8 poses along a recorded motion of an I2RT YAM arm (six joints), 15 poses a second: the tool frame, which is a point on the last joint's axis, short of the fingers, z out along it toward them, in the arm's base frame.
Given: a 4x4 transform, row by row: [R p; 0 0 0 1], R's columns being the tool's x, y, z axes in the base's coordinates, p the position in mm. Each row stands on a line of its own.
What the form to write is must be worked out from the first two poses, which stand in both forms.
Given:
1:
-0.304, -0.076, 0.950, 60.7
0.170, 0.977, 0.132, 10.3
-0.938, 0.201, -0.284, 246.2
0, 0, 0, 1
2:
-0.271, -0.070, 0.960, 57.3
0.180, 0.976, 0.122, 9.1
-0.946, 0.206, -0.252, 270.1
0, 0, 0, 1
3:
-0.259, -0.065, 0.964, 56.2
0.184, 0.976, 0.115, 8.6
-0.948, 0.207, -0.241, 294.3
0, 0, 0, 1
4:
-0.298, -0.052, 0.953, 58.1
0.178, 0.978, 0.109, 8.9
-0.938, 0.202, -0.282, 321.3
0, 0, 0, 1
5:
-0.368, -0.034, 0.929, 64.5
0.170, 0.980, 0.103, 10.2
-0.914, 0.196, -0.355, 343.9
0, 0, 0, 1
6:
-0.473, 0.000, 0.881, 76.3
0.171, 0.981, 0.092, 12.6
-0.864, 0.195, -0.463, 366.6
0, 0, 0, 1
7:
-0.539, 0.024, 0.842, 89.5
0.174, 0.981, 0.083, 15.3
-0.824, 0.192, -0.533, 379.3
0, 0, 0, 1
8:
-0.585, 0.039, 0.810, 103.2
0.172, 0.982, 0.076, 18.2
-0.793, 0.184, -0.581, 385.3
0, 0, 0, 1
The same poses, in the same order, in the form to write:
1:
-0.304, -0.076, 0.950, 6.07
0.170, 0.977, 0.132, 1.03
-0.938, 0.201, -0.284, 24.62
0, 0, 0, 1

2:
-0.271, -0.070, 0.960, 5.73
0.180, 0.976, 0.122, 0.91
-0.946, 0.206, -0.252, 27.01
0, 0, 0, 1

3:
-0.259, -0.065, 0.964, 5.62
0.184, 0.976, 0.115, 0.86
-0.948, 0.207, -0.241, 29.43
0, 0, 0, 1

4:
-0.298, -0.052, 0.953, 5.81
0.178, 0.978, 0.109, 0.89
-0.938, 0.202, -0.282, 32.13
0, 0, 0, 1

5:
-0.368, -0.034, 0.929, 6.45
0.170, 0.980, 0.103, 1.02
-0.914, 0.196, -0.355, 34.39
0, 0, 0, 1

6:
-0.473, 0.000, 0.881, 7.63
0.171, 0.981, 0.092, 1.26
-0.864, 0.195, -0.463, 36.66
0, 0, 0, 1

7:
-0.539, 0.024, 0.842, 8.95
0.174, 0.981, 0.083, 1.53
-0.824, 0.192, -0.533, 37.93
0, 0, 0, 1

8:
-0.585, 0.039, 0.810, 10.32
0.172, 0.982, 0.076, 1.82
-0.793, 0.184, -0.581, 38.53
0, 0, 0, 1

